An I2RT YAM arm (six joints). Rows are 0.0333 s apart.
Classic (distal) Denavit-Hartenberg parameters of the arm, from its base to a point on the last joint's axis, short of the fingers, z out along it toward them. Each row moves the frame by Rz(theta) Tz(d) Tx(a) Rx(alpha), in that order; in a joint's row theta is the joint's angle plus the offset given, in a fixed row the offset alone. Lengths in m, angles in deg.
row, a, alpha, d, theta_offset
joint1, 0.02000, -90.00, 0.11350, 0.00
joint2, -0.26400, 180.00, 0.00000, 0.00
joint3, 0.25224, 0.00, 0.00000, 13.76
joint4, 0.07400, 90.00, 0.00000, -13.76
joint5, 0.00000, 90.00, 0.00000, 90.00
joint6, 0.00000, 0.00, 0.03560, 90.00
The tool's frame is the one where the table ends.
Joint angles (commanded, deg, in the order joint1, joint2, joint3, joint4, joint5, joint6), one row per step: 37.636, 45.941, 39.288, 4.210, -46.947, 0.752; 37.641, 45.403, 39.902, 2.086, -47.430, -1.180; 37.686, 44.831, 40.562, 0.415, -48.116, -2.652; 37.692, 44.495, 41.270, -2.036, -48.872, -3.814; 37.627, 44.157, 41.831, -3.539, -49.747, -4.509; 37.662, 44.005, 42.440, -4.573, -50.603, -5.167; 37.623, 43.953, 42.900, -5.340, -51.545, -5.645
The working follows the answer.
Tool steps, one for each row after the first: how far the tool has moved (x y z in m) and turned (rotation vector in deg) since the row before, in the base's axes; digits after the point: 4 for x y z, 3 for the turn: -0.0023, -0.0015, 0.0016, -0.747, -1.138, 0.554; -0.0027, -0.0015, 0.0028, -0.349, -1.092, 0.792; -0.0021, -0.0012, 0.0011, -0.888, -0.008, 0.821; -0.0019, -0.0013, 0.0018, -0.337, -0.163, 0.850; -0.0016, -0.0007, 0.0024, -0.119, -0.385, 0.930; -0.0011, -0.0005, 0.0017, -0.084, -0.212, 0.930
Tool pose at each row, in the base's axes (x y z in m, rotation vector in deg; rounded; the steps above come from the unrounded poses): 0.1306, 0.1335, 0.3302, -65.120, 74.818, 66.407; 0.1282, 0.1320, 0.3319, -66.593, 74.238, 65.607; 0.1255, 0.1305, 0.3346, -67.929, 73.296, 65.214; 0.1234, 0.1292, 0.3357, -69.212, 73.536, 65.342; 0.1215, 0.1279, 0.3375, -70.180, 73.249, 65.658; 0.1199, 0.1273, 0.3399, -71.146, 72.597, 65.976; 0.1189, 0.1268, 0.3415, -72.008, 72.042, 66.439

